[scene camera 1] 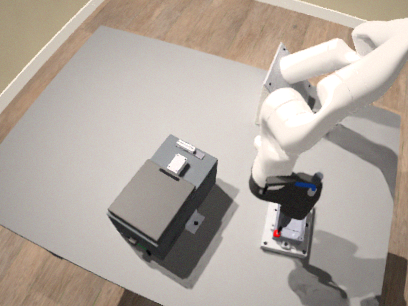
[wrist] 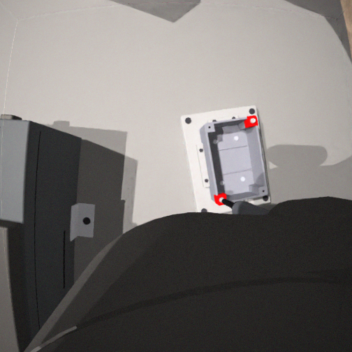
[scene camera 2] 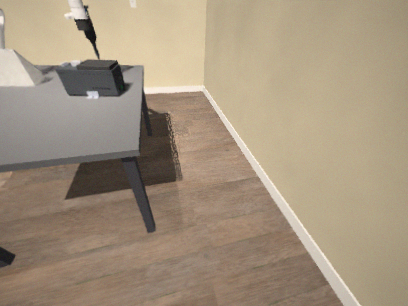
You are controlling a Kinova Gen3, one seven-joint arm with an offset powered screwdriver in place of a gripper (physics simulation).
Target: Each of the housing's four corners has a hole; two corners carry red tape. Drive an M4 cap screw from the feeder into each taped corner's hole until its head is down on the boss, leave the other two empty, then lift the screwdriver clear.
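Frame: origin at the arm's base, x ahead, y left, z up, level; centimetres.
Where they show: hand at its tool point: (scene camera 1: 278, 232); arm's base at its link origin: (scene camera 1: 288, 70).
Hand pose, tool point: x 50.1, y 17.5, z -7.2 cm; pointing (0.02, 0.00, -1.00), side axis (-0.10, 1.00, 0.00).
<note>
Things, the pixels of their top centre, and the offset from my tool point. "*": a spot on its surface instead.
- grey housing at its top centre: (scene camera 1: 292, 217) dy +2.0, dx -5.9, dz -0.8 cm
- white plate at its top centre: (scene camera 1: 288, 222) dy +2.0, dx -5.9, dz -4.8 cm
- dark feeder box at its top centre: (scene camera 1: 163, 181) (scene camera 2: 88, 61) dy -31.3, dx +5.2, dz +9.7 cm
- small white block at a spot on its surface: (scene camera 1: 177, 164) * dy -30.6, dx -0.7, dz +9.6 cm
The grey housing (scene camera 1: 296, 230) (wrist: 257, 160) sits open side up on a white plate (scene camera 1: 270, 242) (wrist: 191, 150). Two diagonal corners carry red tape: the near one (scene camera 1: 277, 233) (wrist: 217, 198) and the far one (wrist: 248, 122). My screwdriver (scene camera 1: 279, 230) (scene camera 2: 98, 57) (wrist: 224, 201) has its dark bit tip at the near taped corner; a small pale spot shows there, and whether it is a screw head and how deep it sits cannot be told. A pale round spot like a screw head shows on the far tape. The two untaped corners show dark holes. The screwdriver has no fingers.
The dark feeder box (scene camera 1: 152, 200) (scene camera 2: 92, 81) (wrist: 55, 200) stands beside the plate, with a small white block (scene camera 1: 177, 164) on its lower top and a light tab (scene camera 1: 195, 222) (scene camera 2: 92, 94) (wrist: 83, 220) at its side. The arm's white base (scene camera 1: 270, 87) stands behind.
</note>
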